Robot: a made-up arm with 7 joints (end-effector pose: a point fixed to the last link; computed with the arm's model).
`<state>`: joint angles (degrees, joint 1 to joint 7).
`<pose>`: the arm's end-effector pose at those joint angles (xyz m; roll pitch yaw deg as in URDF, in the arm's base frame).
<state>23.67 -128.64 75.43 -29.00 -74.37 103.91 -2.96</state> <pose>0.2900 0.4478 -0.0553 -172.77 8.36 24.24</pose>
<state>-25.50 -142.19 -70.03 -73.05 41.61 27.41 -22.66</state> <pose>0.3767 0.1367 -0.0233 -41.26 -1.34 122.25</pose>
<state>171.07 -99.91 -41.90 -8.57 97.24 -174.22 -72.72</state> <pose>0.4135 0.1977 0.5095 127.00 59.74 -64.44</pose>
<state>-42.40 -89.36 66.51 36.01 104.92 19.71 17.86</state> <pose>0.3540 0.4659 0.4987 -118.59 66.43 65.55</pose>
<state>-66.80 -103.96 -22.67 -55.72 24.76 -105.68 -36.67</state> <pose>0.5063 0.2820 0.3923 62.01 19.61 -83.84</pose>
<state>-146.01 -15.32 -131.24 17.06 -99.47 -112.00 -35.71</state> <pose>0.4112 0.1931 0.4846 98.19 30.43 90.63</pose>
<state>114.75 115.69 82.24 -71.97 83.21 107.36 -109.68</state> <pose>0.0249 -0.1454 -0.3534 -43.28 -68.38 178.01</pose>
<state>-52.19 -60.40 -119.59 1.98 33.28 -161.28 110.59</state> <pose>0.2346 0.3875 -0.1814 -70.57 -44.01 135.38</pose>
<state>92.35 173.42 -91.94 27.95 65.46 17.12 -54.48</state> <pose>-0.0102 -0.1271 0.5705 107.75 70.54 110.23</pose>
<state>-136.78 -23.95 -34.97 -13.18 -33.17 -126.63 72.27</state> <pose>-0.0242 0.1183 0.1890 90.57 -87.65 -9.43</pose>
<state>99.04 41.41 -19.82 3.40 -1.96 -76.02 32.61</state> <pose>-0.0813 0.0034 0.3139 166.70 21.52 -7.68</pose>
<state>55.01 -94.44 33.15 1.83 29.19 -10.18 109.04</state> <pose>0.4338 0.0739 0.0375 -166.49 39.77 13.50</pose>
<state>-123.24 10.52 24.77 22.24 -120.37 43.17 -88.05</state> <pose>-0.1644 0.0692 0.6262 144.87 19.32 -43.92</pose>
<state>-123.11 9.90 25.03 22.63 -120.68 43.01 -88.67</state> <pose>-0.1632 0.0685 0.6269 145.02 19.05 -44.23</pose>
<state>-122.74 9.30 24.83 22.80 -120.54 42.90 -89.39</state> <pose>-0.1643 0.0708 0.6240 144.94 17.99 -44.53</pose>
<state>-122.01 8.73 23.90 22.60 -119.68 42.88 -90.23</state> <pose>-0.1687 0.0774 0.6148 144.51 15.69 -44.73</pose>
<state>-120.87 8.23 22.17 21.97 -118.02 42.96 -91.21</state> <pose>-0.1765 0.0885 0.5983 143.68 12.01 -44.83</pose>
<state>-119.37 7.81 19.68 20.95 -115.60 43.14 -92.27</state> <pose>-0.1865 0.1027 0.5740 142.50 7.06 -44.78</pose>
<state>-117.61 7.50 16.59 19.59 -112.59 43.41 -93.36</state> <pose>-0.1971 0.1181 0.5428 140.98 1.15 -44.58</pose>
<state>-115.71 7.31 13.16 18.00 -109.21 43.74 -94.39</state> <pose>-0.2063 0.1328 0.5067 139.14 -5.28 -44.20</pose>
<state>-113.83 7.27 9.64 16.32 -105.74 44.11 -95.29</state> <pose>-0.2130 0.1451 0.4687 137.07 -11.69 -43.68</pose>
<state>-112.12 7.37 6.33 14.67 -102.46 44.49 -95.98</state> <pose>-0.2169 0.1542 0.4326 134.85 -17.55 -43.00</pose>
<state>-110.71 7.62 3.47 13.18 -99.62 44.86 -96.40</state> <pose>-0.2185 0.1604 0.4018 132.64 -22.38 -42.24</pose>
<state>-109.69 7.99 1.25 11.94 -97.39 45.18 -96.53</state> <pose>-0.2188 0.1643 0.3785 130.62 -25.90 -41.49</pose>
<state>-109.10 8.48 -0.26 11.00 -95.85 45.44 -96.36</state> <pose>-0.2188 0.1670 0.3638 128.97 -27.97 -40.86</pose>
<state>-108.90 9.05 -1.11 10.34 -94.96 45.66 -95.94</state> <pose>-0.2191 0.1691 0.3569 127.75 -28.72 -40.40</pose>
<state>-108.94 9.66 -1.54 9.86 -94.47 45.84 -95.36</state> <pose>-0.2197 0.1709 0.3550 126.84 -28.65 -40.06</pose>
